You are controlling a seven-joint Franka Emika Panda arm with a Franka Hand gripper.
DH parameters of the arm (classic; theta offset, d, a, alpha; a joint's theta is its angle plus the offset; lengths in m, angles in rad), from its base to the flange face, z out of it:
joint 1: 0 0.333 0 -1.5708
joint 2: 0 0 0 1.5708
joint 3: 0 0.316 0.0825 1.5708
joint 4: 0 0 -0.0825 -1.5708
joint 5: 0 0.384 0 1.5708
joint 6: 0 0 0.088 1.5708
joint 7: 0 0.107 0 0
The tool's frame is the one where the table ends.
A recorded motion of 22 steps. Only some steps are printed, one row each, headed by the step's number.
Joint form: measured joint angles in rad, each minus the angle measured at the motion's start. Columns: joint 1, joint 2, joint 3, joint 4, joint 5, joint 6, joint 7.
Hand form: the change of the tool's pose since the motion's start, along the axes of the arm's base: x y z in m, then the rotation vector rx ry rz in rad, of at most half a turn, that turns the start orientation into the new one. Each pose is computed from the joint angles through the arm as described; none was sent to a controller.
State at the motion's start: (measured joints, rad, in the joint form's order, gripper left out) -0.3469 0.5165 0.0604 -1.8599 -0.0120 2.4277 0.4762
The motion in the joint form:
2: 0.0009 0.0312 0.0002 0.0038 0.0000 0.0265 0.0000
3: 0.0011 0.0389 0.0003 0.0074 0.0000 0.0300 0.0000
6: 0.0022 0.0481 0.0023 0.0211 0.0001 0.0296 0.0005
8: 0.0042 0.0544 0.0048 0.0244 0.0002 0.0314 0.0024
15: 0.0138 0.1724 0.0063 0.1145 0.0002 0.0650 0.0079
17: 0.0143 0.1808 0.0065 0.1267 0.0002 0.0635 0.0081
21: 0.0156 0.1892 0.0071 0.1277 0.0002 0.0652 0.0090
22: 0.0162 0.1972 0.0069 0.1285 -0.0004 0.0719 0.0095
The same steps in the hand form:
2: 0.0012 0.0005 -0.0161 0.0021 0.0003 0.0004
3: 0.0019 0.0004 -0.0193 0.0028 0.0007 0.0004
6: 0.0058 0.0011 -0.0196 0.0031 -0.0038 0.0022
8: 0.0072 0.0037 -0.0221 0.0053 -0.0032 0.0042
15: 0.0267 0.0048 -0.0600 0.0111 -0.0108 0.0050
17: 0.0294 0.0043 -0.0608 0.0110 -0.0132 0.0050
21: 0.0291 0.0058 -0.0659 0.0134 -0.0079 0.0057
22: 0.0289 0.0062 -0.0703 0.0136 -0.0074 0.0058

